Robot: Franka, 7 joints.
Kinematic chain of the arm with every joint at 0, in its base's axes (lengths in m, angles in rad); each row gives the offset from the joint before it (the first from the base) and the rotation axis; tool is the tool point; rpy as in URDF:
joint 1: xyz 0 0 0.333 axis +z
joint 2: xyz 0 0 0 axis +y
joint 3: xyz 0 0 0.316 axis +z
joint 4: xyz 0.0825 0 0 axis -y
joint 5: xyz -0.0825 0 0.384 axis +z
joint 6: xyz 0 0 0 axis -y
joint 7: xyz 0.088 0 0 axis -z
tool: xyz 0 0 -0.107 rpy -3.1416 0 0
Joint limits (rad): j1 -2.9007..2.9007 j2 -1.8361..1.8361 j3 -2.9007..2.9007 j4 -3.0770..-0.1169 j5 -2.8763..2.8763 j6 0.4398..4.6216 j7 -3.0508..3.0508
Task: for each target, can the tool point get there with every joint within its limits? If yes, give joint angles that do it. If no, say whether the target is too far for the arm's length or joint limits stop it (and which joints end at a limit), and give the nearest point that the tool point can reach.
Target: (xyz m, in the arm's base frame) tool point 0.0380 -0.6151 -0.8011
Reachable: no: too far | nearest point 0.0281 -0.4547 -0.3321 | short by 0.496 m
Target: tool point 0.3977 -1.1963 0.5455
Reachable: no: too far | nearest point 0.2669 -0.8028 0.4756 | short by 0.421 m
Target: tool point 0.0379 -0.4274 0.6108
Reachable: yes | joints -0.2870 -0.9447 -0.7677 -2.2809 -1.2863 1.9266 -0.6374
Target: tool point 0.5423 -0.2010 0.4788
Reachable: yes | joints 1.5923 -0.4641 -1.6420 -2.1482 0.7410 3.6297 -2.5654
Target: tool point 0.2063 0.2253 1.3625
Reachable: no: too far | nearest point 0.1648 0.1800 1.1554 | short by 0.216 m
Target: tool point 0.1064 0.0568 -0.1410
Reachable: yes | joints -0.3025 1.4198 0.3503 -2.3980 -1.6382 1.7959 -2.5368
